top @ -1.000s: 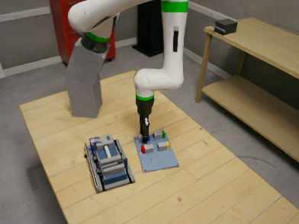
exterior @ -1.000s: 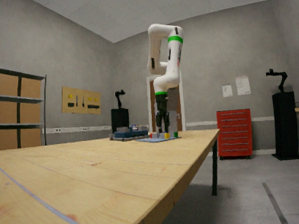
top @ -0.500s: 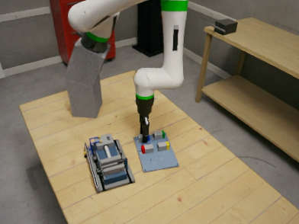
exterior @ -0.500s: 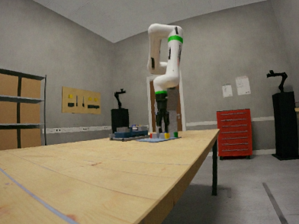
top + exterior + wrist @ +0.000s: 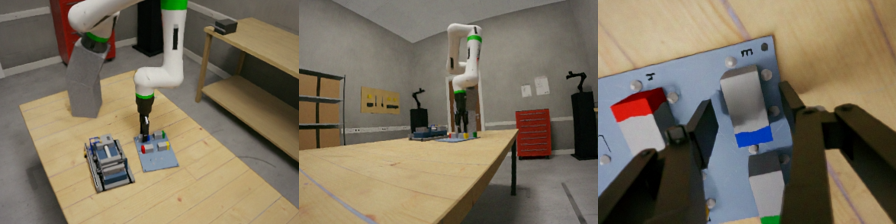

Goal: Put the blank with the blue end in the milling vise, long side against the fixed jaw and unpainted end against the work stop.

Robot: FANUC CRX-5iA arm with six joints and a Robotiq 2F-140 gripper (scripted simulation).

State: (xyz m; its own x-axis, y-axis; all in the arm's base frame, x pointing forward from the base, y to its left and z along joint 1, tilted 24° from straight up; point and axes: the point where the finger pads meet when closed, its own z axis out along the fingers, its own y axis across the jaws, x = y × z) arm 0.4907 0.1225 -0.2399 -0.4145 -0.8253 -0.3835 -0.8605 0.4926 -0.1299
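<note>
My hand is 80 mm short of the red-ended blank, 40 mm to the left of it and 30 mm above it. Round my hand: blue-grey plate (100 mm ahead, 50 mm below); then green-ended blank (80 mm to the left, 40 mm ahead, 30 mm below); then yellow-ended blank (120 mm ahead, 40 mm to the left, 30 mm below).
</note>
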